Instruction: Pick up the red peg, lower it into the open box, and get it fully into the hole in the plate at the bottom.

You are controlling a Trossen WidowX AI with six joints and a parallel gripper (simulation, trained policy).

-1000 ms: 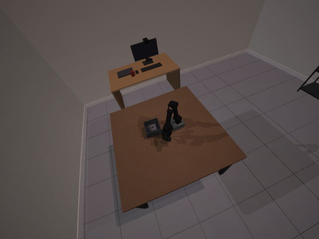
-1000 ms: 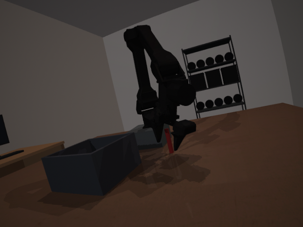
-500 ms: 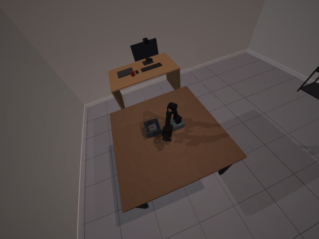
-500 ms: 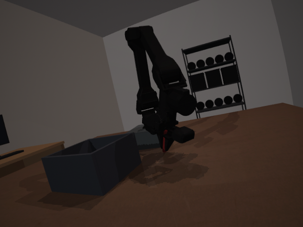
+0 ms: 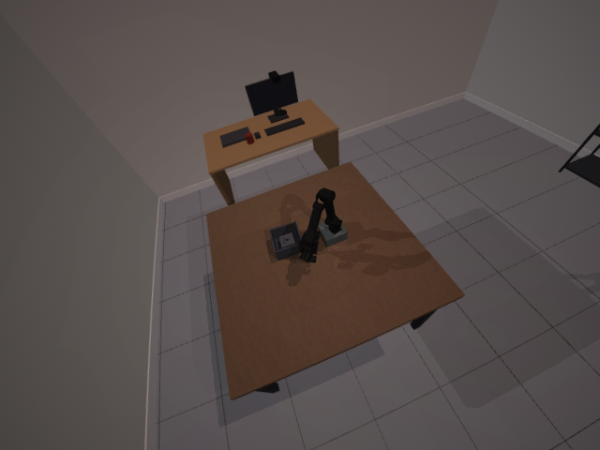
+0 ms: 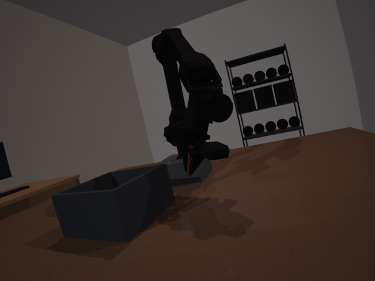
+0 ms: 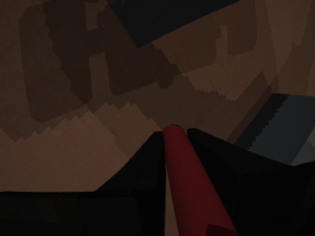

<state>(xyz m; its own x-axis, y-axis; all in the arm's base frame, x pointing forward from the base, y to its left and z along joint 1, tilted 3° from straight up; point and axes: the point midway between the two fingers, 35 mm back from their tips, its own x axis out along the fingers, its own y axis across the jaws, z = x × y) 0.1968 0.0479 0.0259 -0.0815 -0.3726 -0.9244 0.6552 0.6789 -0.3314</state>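
Right now the grey plate is 11 cm ahead of my gripper tip, 16 cm to the right of it and 1 cm below it. The rest, counted from my gripper tip: dark box 11 cm ahead, 16 cm to the right, 3 cm below; red peg 1 cm ahead, 1 cm to the left, 3 cm above.
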